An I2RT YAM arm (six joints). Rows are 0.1 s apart.
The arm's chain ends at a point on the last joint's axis. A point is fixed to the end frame.
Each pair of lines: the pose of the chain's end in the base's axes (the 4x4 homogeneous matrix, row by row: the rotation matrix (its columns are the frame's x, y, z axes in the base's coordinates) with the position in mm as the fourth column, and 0 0 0 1 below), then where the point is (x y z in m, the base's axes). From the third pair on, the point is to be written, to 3 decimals.
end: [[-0.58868 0.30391 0.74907 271.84], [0.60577 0.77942 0.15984 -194.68], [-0.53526 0.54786 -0.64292 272.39], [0 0 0 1]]
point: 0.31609 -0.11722 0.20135
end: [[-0.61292 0.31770 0.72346 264.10], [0.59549 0.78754 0.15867 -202.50], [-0.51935 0.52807 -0.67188 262.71], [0 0 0 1]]
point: 0.30507 -0.12547 0.18927
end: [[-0.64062 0.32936 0.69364 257.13], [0.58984 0.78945 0.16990 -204.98], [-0.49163 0.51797 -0.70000 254.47], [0 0 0 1]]
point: 0.294 -0.127 0.180
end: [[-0.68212 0.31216 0.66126 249.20], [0.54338 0.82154 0.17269 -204.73], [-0.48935 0.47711 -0.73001 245.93], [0 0 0 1]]
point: 0.280 -0.128 0.167
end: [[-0.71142 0.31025 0.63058 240.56], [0.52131 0.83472 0.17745 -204.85], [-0.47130 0.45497 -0.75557 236.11], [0 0 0 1]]
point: 0.267 -0.129 0.155
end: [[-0.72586 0.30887 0.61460 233.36], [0.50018 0.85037 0.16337 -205.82], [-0.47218 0.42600 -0.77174 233.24], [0 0 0 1]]
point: 0.257 -0.132 0.150
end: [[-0.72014 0.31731 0.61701 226.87], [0.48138 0.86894 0.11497 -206.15], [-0.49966 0.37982 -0.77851 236.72], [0 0 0 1]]
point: 0.252 -0.137 0.150
